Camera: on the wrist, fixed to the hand. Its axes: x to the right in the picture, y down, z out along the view.
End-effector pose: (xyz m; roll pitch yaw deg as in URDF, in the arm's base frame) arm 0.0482 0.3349 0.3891 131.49 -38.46 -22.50
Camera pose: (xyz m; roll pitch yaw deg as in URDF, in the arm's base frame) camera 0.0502 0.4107 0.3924 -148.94 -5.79 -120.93
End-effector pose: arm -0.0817 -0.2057 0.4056 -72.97 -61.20 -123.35
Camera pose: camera -0.1316 -0.1497 0.3944 -73.26 18.41 -62.88
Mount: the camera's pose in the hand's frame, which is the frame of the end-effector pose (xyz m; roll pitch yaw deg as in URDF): -0.0192 -0.0323 -0.0659 -10.44 -38.67 93.78
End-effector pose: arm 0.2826 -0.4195 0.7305 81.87 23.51 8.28
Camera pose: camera 0.2401 -0.3644 0.7003 134.46 -53.98 -51.54
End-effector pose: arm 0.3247 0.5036 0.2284 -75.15 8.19 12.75
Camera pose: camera 0.3240 0.4297 0.2453 4.15 35.42 112.31
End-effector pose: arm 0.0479 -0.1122 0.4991 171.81 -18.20 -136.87
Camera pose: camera 0.1033 -0.1170 0.5507 -168.74 29.88 140.39
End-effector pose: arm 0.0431 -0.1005 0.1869 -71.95 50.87 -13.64
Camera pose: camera 0.0219 -0.1701 0.2083 48.25 17.78 105.03
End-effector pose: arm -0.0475 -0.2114 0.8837 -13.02 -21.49 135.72
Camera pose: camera -0.0173 -0.1762 0.8237 -32.83 -22.60 -121.35
